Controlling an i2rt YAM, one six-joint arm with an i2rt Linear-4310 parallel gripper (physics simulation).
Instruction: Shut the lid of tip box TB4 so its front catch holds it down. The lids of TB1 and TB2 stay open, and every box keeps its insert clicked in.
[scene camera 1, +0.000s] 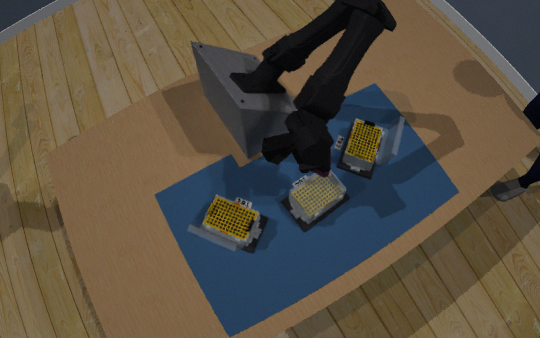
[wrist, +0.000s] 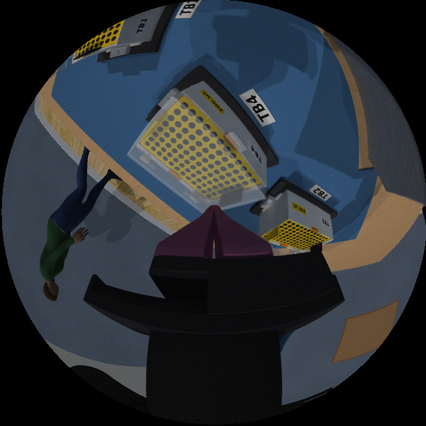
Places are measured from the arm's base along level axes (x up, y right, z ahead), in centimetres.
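Pixels of known places: gripper, fingertip midpoint: (scene camera 1: 325, 176); arm's base, origin of the base link: (scene camera 1: 258, 84).
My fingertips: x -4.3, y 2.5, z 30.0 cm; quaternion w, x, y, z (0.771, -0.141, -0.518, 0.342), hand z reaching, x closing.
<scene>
For each thing: its top centre in the pictures, then the offset to it from my fingertips. "pt": a spot on its surface instead. Level surfaces: height alone.
- Tip box TB4, middle of its top: (scene camera 1: 315, 186) dx -2.6, dy +2.8, dz -0.3 cm
- clear lid, surface spot: (scene camera 1: 327, 187) pt dx -2.7, dy +0.7, dz +1.9 cm
- TB1, middle of its top: (scene camera 1: 229, 216) dx -2.9, dy +24.2, dz -7.5 cm
- TB2, middle of its top: (scene camera 1: 365, 137) dx -2.9, dy -17.5, dz -2.2 cm
- blue mat, its level: dx -10.4 cm
- wooden table, its level: dx -10.7 cm
Tip box TB4 (scene camera 1: 311, 200) (wrist: 225, 122) stands in its dark base in the middle; its yellow insert shows through the clear lid (scene camera 1: 327, 187) (wrist: 200, 165), which lies over the top. Whether its catch holds cannot be told. My gripper (scene camera 1: 322, 173) (wrist: 213, 211) is shut and empty, its purple fingertips at the lid's edge on the TB2 side; contact cannot be told. TB1 (scene camera 1: 231, 218) (wrist: 142, 30) has its clear lid (scene camera 1: 212, 238) open. TB2 (scene camera 1: 364, 142) (wrist: 276, 210) has its clear lid (scene camera 1: 395, 136) open. Both yellow inserts sit in their boxes.
The boxes stand on a blue mat (scene camera 1: 250, 290) (wrist: 95, 105) on the wooden table (scene camera 1: 125, 150). The grey robot base block (scene camera 1: 230, 110) (wrist: 395, 100) stands behind the mat. TB1 is on one side of TB4, TB2 closer on the other. A person (wrist: 62, 225) stands beyond the table.
</scene>
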